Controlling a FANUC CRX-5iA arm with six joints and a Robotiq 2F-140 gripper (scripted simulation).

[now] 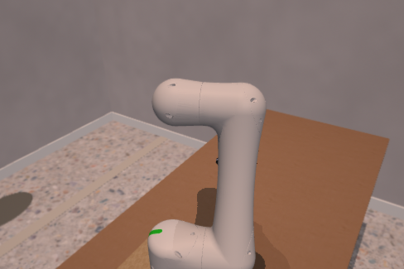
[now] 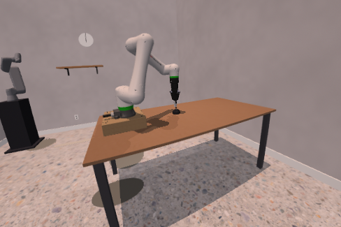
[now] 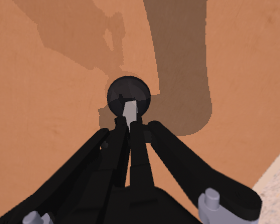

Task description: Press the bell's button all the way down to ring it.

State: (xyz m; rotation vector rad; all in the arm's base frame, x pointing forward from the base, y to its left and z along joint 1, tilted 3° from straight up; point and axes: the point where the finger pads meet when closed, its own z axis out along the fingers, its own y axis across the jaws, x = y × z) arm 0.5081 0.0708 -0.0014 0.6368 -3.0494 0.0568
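Right now my hand is 70 mm above the bell and 10 mm to the left of it.
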